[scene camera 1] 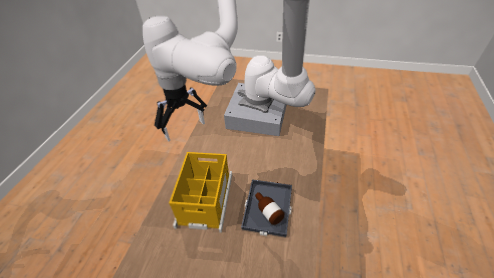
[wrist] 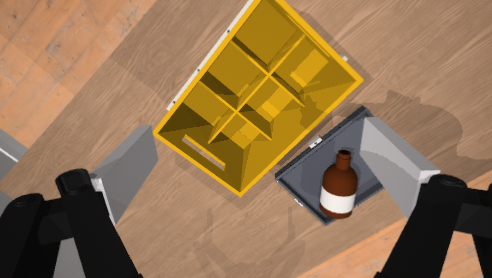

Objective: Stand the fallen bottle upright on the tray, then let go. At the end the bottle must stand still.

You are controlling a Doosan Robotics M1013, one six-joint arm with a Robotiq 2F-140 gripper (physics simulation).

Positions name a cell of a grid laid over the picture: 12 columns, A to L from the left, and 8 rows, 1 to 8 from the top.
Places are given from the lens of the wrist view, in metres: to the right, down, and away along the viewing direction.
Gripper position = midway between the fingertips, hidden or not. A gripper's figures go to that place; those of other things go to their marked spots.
my gripper (wrist: G5): 0.01, 0.00, 0.19
brown bottle (wrist: I6): 0.20, 0.09, 0.58
